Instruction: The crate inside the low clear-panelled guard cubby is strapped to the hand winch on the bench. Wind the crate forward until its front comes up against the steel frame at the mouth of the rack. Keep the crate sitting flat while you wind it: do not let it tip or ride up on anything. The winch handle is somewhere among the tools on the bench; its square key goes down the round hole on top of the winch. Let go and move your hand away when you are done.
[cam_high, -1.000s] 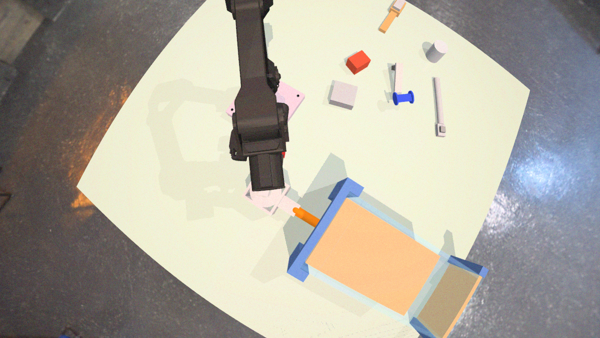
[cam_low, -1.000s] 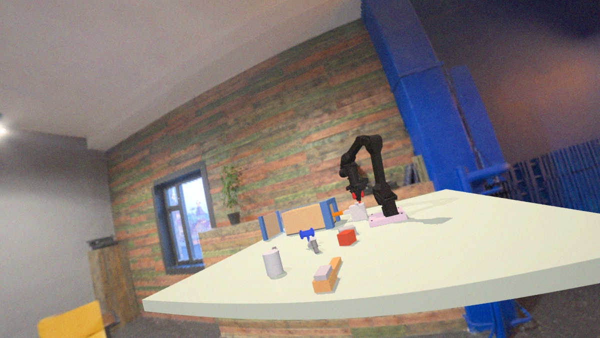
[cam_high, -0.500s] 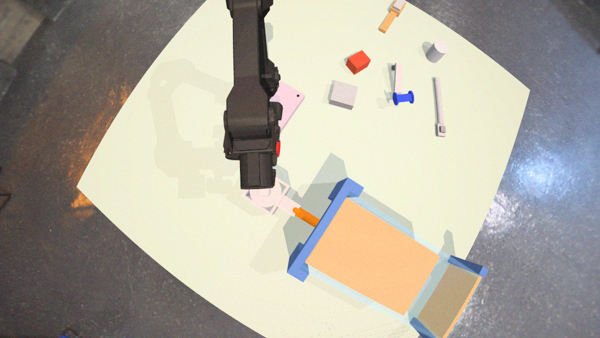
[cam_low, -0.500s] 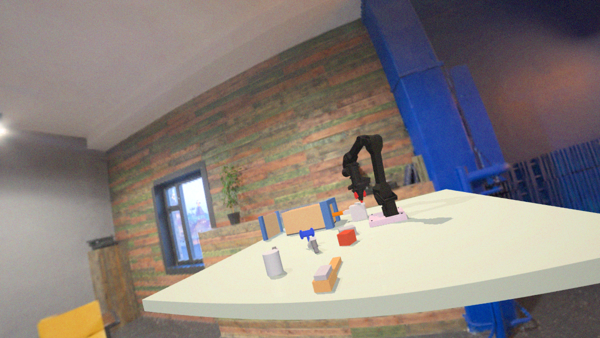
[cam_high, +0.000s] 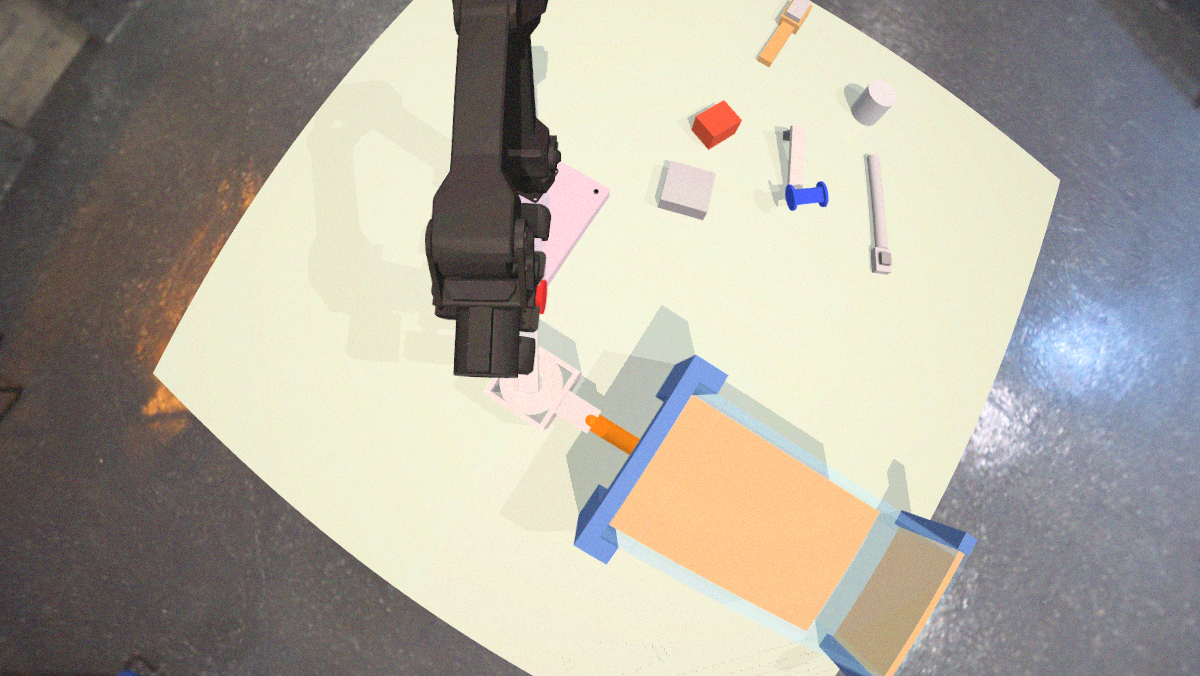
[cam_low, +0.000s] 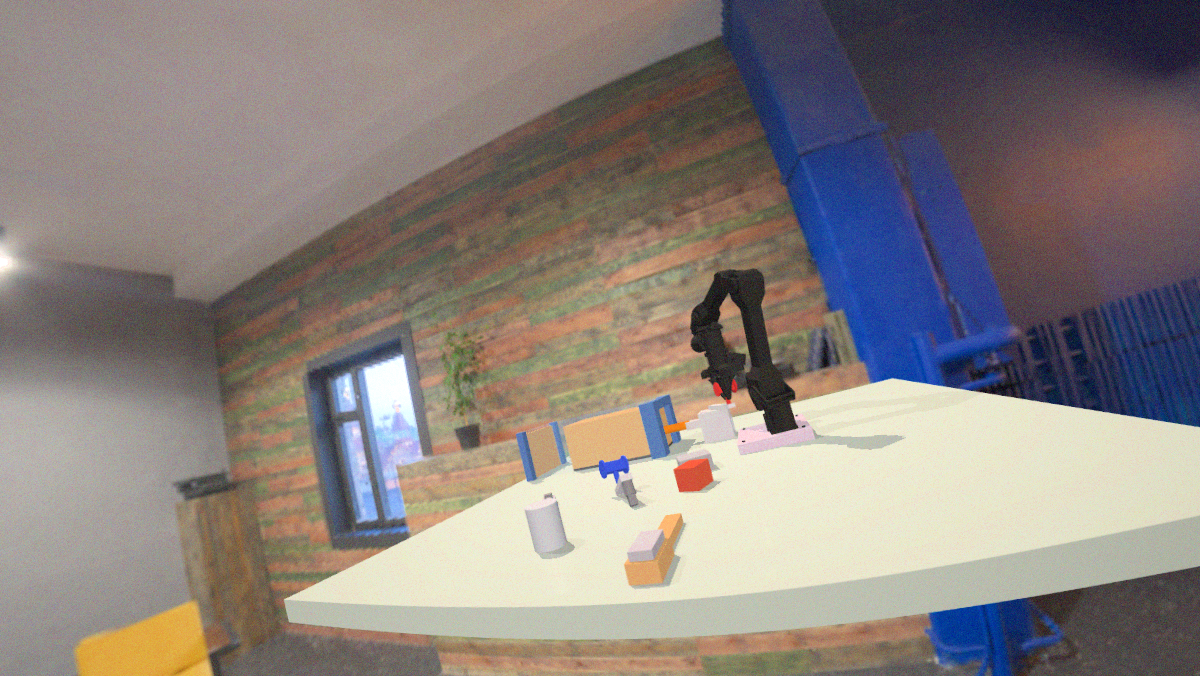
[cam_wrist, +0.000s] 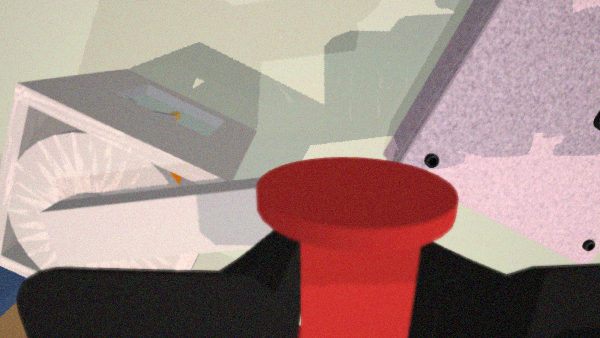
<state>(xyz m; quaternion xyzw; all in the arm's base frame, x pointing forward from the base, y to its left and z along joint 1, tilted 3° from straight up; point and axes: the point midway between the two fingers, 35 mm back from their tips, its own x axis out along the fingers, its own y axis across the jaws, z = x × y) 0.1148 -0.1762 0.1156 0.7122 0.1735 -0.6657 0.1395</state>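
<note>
My gripper tip is now 90 mm to the left of the grey winch, 80 mm above it and 40 mm short of it. From my gripper tip the other things lie so: grey block 280 mm to the left, 100 mm below, 90 mm ahead; then crank handle with red knob 30 mm to the right, 20 mm ahead, 10 mm below; then blue steel frame 220 mm ahead, 90 mm to the right, 10 mm below.
</note>
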